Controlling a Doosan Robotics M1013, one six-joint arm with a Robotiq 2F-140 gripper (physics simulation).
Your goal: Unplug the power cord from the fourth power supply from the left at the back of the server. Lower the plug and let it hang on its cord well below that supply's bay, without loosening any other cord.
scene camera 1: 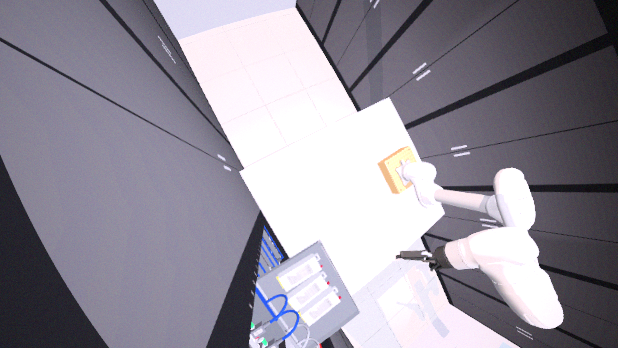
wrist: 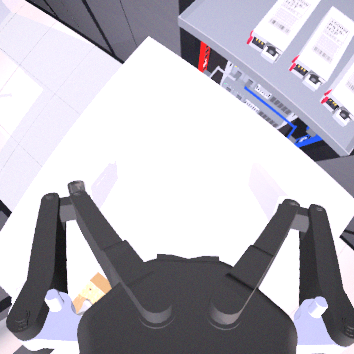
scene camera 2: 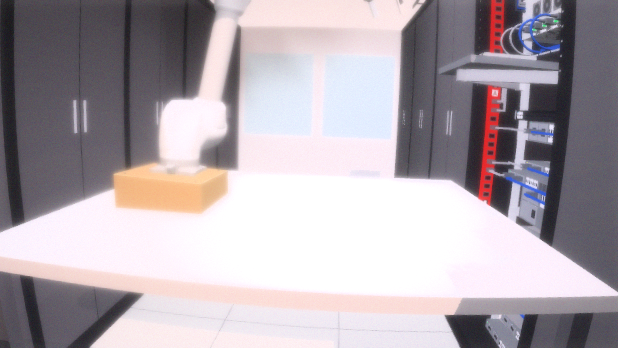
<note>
I see my gripper (scene camera 1: 403, 263).
My gripper also shows in the wrist view (wrist: 183, 169).
</note>
